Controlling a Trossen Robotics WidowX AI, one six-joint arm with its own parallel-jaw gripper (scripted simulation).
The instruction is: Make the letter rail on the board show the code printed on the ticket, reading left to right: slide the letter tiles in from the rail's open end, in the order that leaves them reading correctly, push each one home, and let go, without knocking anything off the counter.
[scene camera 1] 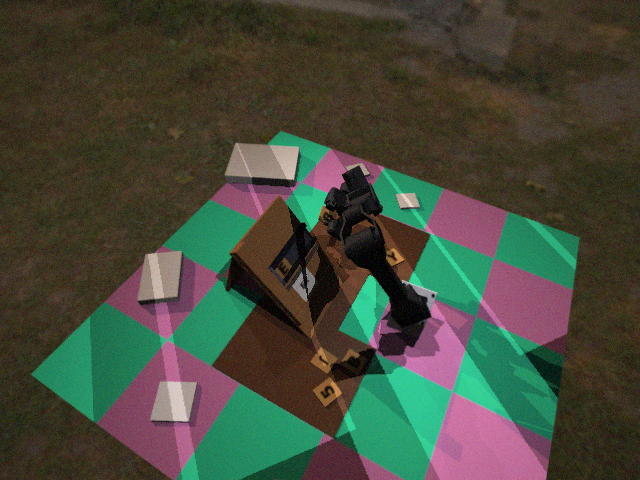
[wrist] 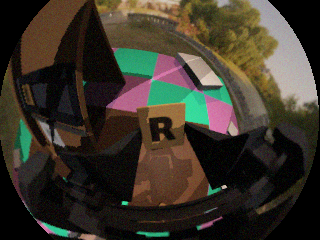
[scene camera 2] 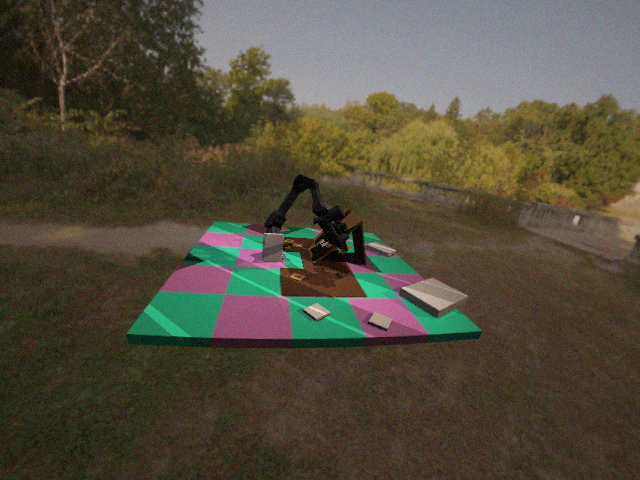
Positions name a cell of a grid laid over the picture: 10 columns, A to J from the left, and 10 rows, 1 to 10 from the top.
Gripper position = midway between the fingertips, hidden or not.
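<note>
A letter tile (wrist: F6) is held by the gripper (scene camera 1: F5), and the wrist view shows the gripper (wrist: F6) too. The scene also has a brown sloped board (scene camera 1: E5), which the wrist view shows as well: the board (wrist: C3).
</note>
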